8 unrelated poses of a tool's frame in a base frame.
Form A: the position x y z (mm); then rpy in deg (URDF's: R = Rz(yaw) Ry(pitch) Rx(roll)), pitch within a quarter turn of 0, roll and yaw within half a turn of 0.
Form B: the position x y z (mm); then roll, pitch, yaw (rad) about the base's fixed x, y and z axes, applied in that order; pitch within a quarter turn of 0, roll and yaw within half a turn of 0. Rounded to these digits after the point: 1 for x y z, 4 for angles.
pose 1, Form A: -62.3 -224.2 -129.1 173.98 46.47 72.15
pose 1, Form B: -62.3 -224.2 -129.1 3.0365 0.8111 1.2593
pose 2, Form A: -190.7 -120.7 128.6 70.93 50.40 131.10
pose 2, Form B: -190.7 -120.7 128.6 1.2380 0.8796 2.2881
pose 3, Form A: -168.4 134.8 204.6 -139.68 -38.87 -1.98
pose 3, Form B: -168.4 134.8 204.6 -2.4379 -0.6784 -0.0346
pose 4, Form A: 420.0 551.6 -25.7 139.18 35.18 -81.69
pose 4, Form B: 420.0 551.6 -25.7 2.4291 0.6140 -1.4258
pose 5, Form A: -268.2 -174.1 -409.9 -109.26 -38.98 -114.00
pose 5, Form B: -268.2 -174.1 -409.9 -1.9069 -0.6803 -1.9897
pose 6, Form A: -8.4 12.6 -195.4 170.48 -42.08 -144.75
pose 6, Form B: -8.4 12.6 -195.4 2.9754 -0.7344 -2.5264
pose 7, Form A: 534.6 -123.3 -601.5 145.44 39.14 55.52
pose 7, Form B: 534.6 -123.3 -601.5 2.5384 0.6831 0.9690
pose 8, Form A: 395.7 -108.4 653.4 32.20 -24.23 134.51
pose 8, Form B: 395.7 -108.4 653.4 0.5620 -0.4229 2.3476
